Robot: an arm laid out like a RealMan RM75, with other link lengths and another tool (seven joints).
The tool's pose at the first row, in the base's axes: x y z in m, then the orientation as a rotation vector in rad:
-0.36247 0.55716 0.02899 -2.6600 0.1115 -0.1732
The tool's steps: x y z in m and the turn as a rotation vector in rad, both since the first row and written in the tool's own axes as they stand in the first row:
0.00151 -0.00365 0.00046 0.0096 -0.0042 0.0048
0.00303 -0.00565 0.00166 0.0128 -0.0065 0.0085
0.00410 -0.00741 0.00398 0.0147 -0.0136 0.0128
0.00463 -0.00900 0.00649 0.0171 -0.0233 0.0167
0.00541 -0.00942 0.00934 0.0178 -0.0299 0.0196
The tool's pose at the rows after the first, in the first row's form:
-0.36073 0.56044 0.03042 -2.6502 0.1154 -0.1662
-0.35896 0.56259 0.03044 -2.6468 0.1192 -0.1620
-0.35749 0.56508 0.02931 -2.6448 0.1224 -0.1512
-0.35653 0.56756 0.02788 -2.6424 0.1241 -0.1371
-0.35534 0.56913 0.02564 -2.6417 0.1257 -0.1274

